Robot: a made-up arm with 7 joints. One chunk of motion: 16 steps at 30 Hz.
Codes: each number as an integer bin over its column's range. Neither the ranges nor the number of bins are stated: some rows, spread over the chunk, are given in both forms.
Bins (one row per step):
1: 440 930 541 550 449 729 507
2: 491 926 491 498 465 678 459
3: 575 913 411 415 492 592 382
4: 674 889 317 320 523 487 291
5: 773 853 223 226 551 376 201
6: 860 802 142 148 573 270 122
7: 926 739 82 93 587 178 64
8: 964 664 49 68 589 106 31
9: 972 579 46 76 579 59 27
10: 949 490 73 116 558 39 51
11: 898 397 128 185 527 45 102
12: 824 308 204 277 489 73 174
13: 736 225 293 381 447 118 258
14: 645 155 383 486 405 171 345
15: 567 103 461 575 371 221 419
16: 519 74 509 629 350 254 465
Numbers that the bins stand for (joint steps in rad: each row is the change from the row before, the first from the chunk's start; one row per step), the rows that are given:
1: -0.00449 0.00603 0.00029 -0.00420 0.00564 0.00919 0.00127
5: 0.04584 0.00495 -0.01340 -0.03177 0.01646 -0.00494 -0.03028
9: 0.07592 0.00111 -0.02102 -0.04453 0.01944 -0.01764 -0.04822
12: 0.05355 -0.00268 -0.01422 -0.02743 0.00989 -0.01708 -0.03306
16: 0.00745 -0.00596 -0.00109 0.00252 -0.00486 -0.00983 -0.00306
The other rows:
2: 0.00322 0.00598 -0.00187 -0.00863 0.00734 0.00715 -0.00368
3: 0.01591 0.00579 -0.00531 -0.01569 0.01020 0.00370 -0.01161
4: 0.03088 0.00546 -0.00936 -0.02377 0.01349 -0.00050 -0.02100
6: 0.05899 0.00424 -0.01689 -0.03841 0.01880 -0.00919 -0.03842
7: 0.06897 0.00336 -0.01947 -0.04309 0.02028 -0.01287 -0.04440
8: 0.07471 0.00231 -0.02089 -0.04521 0.02050 -0.01576 -0.04780
10: 0.07244 -0.00013 -0.01986 -0.04113 0.01721 -0.01844 -0.04574
11: 0.06473 -0.00144 -0.01749 -0.03526 0.01392 -0.01820 -0.04048
13: 0.04025 -0.00385 -0.01039 -0.01858 0.00543 -0.01528 -0.02440
14: 0.02649 -0.00483 -0.00651 -0.00965 0.00097 -0.01315 -0.01543
15: 0.01470 -0.00556 -0.00316 -0.00208 -0.00263 -0.01115 -0.00780

